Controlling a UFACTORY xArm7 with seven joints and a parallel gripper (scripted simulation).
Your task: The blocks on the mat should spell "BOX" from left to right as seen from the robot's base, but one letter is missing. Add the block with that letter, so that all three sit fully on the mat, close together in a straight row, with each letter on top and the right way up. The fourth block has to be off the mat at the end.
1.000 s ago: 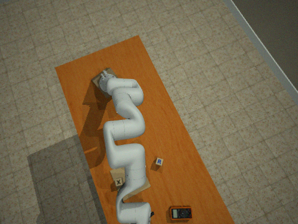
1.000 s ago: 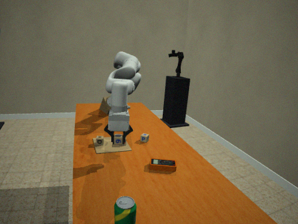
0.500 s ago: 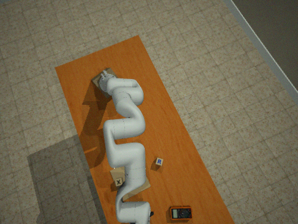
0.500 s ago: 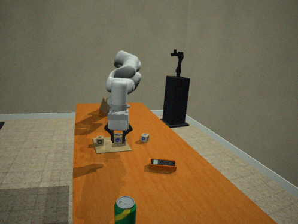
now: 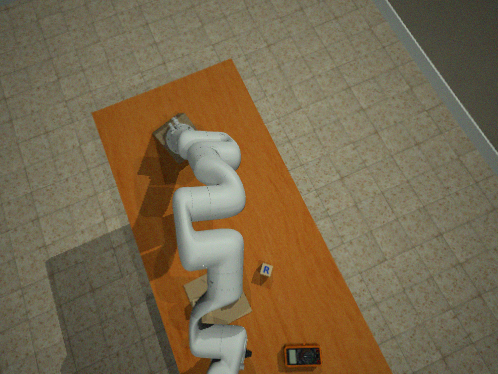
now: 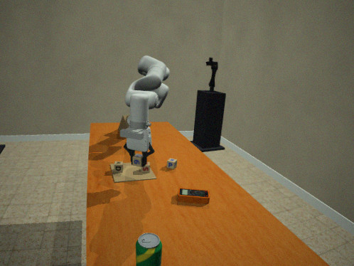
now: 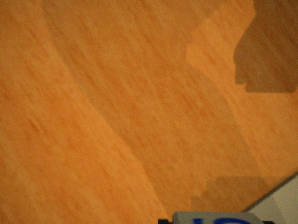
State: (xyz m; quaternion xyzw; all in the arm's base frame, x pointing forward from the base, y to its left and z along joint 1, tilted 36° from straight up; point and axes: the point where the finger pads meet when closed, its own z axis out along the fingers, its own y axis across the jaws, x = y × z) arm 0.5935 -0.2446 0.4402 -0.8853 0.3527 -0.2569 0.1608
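The tan mat is 14 cm behind my hand, 12 cm below it and 1 cm to the left of it. Round my hand: orange multimeter: 18 cm to the left, 18 cm ahead, 10 cm below; green soda can: 48 cm ahead, 12 cm to the right, 6 cm below.
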